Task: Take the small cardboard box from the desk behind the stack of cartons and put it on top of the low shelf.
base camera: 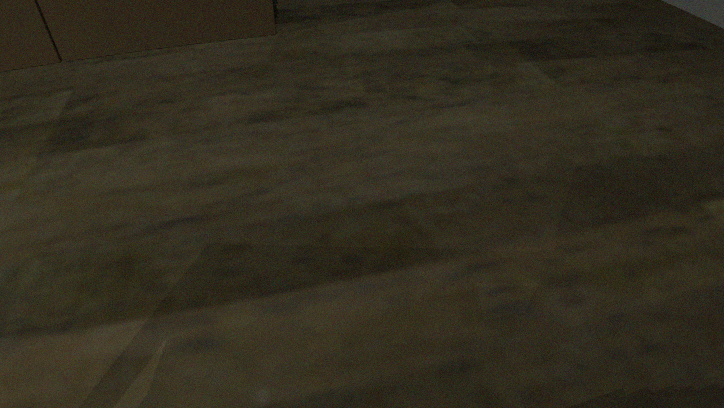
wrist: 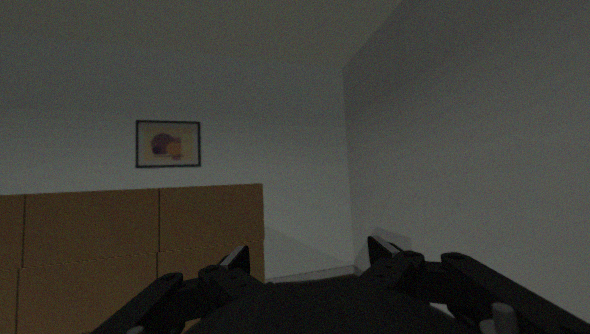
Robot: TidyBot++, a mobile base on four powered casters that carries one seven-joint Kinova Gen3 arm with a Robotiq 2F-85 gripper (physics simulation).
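Places are measured from the arm's base along level axes (x down, y ahead, z right), in metres.
Pixels of known places: gripper, fingertip midpoint: point(wrist: 308, 254).
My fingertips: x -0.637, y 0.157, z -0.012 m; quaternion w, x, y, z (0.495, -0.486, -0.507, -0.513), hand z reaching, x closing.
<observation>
Behind a point stands the place of what it marks.
The stack of brown cartons point(base camera: 167, 25) @[x 0.350, y 0.955, z -0.408 m] point(wrist: 95, 225) @[x -0.546, y 0.839, z -0.842 m] stands at the left in both views. In the wrist view its right edge ends a little left of the middle, and in the base camera view its foot shows at the top left. My gripper point(wrist: 308, 254) @[x -0.637, y 0.157, z -0.012 m] is open and empty, with its fingers wide apart, facing the stack's right end and the room's corner. The small cardboard box, the desk and the low shelf do not show in either view.
A framed picture point(wrist: 168, 144) @[x -1.089, y 1.952, z -1.246 m] hangs on the back wall point(wrist: 300, 190) @[x -0.580, y 2.328, z -0.005 m] above the cartons. A side wall point(wrist: 475, 150) @[x -0.811, y 1.154, z 0.955 m] runs along the right and meets the back wall in a corner. The dark wooden floor point(base camera: 379, 177) @[x 0.397, y 0.530, z 0.019 m] stretches in front of the base and past the stack's right end.
</observation>
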